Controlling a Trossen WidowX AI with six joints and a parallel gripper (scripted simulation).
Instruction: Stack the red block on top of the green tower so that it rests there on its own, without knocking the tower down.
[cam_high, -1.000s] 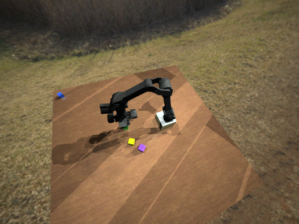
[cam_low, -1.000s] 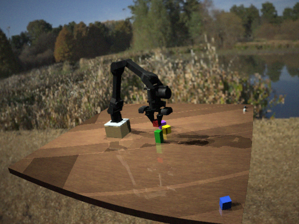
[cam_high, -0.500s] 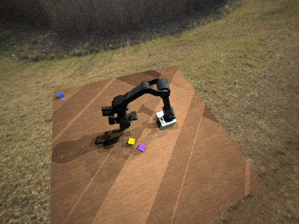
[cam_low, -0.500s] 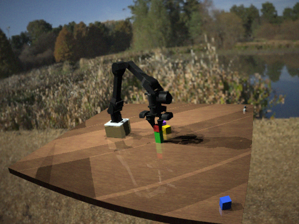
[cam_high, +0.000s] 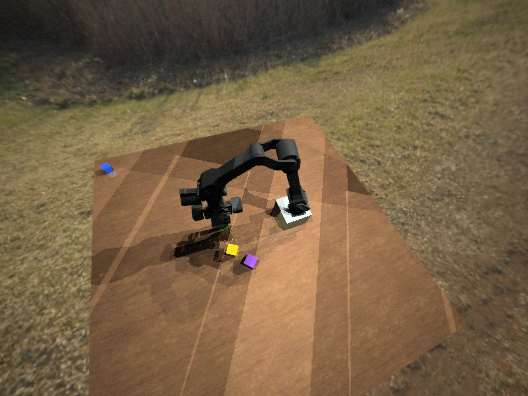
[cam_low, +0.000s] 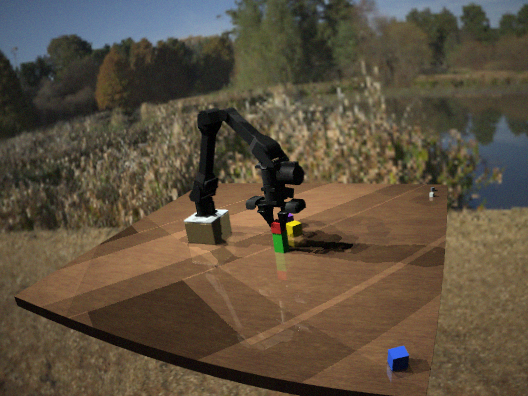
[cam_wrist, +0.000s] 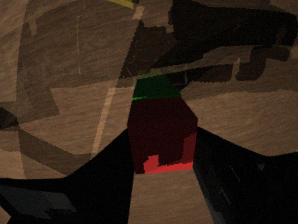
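The red block lies 10 mm above my gripper tip. The rest, counted from my gripper tip: purple block: 80 mm behind, 200 mm to the left, 50 mm below; then yellow block: 20 mm behind, 140 mm to the left, 50 mm below; then blue block: 500 mm ahead, 430 mm to the right, 60 mm below.
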